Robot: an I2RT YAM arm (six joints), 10 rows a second.
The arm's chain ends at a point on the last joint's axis. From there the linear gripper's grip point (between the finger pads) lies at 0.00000 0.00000 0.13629 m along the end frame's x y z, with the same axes.
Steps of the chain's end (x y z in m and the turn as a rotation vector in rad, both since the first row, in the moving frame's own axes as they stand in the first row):
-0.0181 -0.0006 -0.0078 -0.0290 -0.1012 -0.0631
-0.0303 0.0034 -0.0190 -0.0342 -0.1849 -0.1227
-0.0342 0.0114 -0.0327 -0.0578 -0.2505 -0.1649
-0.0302 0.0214 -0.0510 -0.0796 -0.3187 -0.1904
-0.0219 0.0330 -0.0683 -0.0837 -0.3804 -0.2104
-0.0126 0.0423 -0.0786 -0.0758 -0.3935 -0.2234
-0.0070 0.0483 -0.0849 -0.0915 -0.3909 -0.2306
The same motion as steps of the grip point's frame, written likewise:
-0.0317 0.0038 -0.0086 -0.0290 -0.1012 -0.0631
-0.0550 0.0096 -0.0214 -0.0342 -0.1849 -0.1227
-0.0672 0.0219 -0.0372 -0.0578 -0.2505 -0.1649
-0.0716 0.0361 -0.0583 -0.0796 -0.3187 -0.1904
-0.0709 0.0494 -0.0785 -0.0837 -0.3804 -0.2104
-0.0632 0.0582 -0.0894 -0.0758 -0.3935 -0.2234
-0.0570 0.0664 -0.0957 -0.0915 -0.3909 -0.2306

